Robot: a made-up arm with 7 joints.
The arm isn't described. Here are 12 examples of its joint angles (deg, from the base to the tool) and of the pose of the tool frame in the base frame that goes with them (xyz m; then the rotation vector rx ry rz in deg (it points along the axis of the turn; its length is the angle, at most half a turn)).
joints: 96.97 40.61 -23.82 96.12 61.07 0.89 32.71
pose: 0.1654 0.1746 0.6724 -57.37 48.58 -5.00
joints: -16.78 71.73 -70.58 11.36 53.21 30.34 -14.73
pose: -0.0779 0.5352 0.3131 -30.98 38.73 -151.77
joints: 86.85 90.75 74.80 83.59 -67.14 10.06 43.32
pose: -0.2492 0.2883 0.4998 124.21 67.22 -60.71
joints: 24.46 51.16 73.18 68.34 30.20 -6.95 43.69
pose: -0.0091 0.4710 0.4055 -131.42 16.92 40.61
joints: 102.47 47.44 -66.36 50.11 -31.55 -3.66 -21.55
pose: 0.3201 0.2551 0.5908 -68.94 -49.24 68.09
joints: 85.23 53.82 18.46 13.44 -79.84 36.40 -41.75
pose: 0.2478 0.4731 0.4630 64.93 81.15 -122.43
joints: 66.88 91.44 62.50 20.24 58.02 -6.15 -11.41
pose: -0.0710 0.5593 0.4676 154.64 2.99 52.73
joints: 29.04 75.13 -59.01 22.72 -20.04 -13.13 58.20
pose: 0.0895 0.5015 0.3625 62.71 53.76 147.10
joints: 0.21 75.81 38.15 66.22 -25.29 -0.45 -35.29
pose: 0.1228 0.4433 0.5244 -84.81 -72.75 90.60
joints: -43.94 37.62 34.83 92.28 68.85 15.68 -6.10
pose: 0.0379 0.3396 0.2848 99.52 -70.50 -96.20
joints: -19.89 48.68 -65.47 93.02 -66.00 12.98 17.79
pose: -0.0570 0.0722 0.1910 35.20 35.02 61.97
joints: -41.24 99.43 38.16 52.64 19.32 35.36 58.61
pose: 0.1702 0.4313 0.5688 -24.55 62.92 164.95
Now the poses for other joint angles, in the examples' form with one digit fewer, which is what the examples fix.
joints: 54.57 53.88 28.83 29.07 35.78 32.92 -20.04
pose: 0.169 0.486 0.385 114.7 -39.6 -61.1
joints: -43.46 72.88 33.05 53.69 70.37 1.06 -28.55
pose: 0.050 0.494 0.353 111.9 -0.2 -115.2
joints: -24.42 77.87 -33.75 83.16 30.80 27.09 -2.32
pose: 0.073 0.311 0.232 5.2 50.5 155.9
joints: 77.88 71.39 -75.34 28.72 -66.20 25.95 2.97
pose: 0.212 0.450 0.394 25.2 -74.2 134.1
